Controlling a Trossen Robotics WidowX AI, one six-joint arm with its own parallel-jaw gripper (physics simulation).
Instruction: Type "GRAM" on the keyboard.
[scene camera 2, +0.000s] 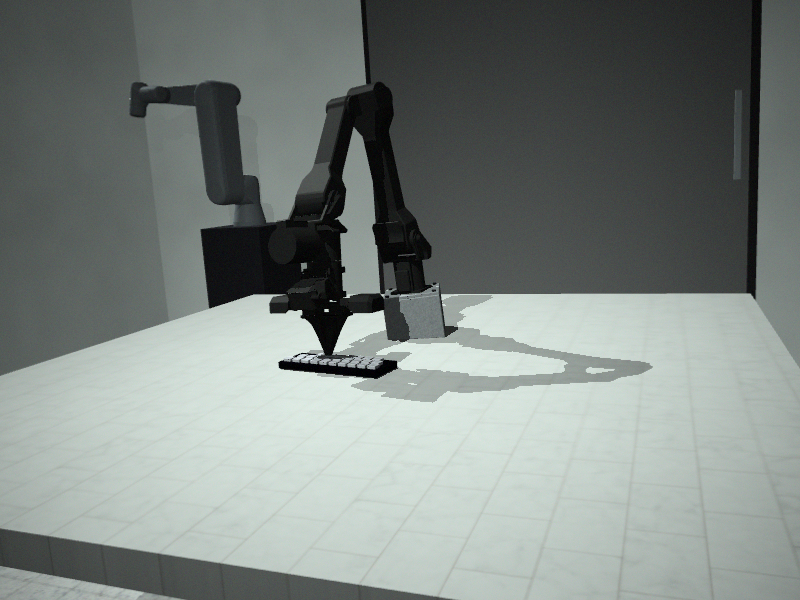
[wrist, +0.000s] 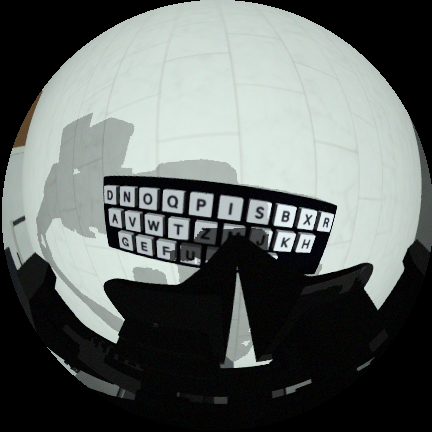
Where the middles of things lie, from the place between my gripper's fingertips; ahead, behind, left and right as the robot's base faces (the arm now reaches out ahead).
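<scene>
The black keyboard (scene camera 2: 341, 364) is there, 10 mm below my hand and 20 mm to the left of it.
</scene>
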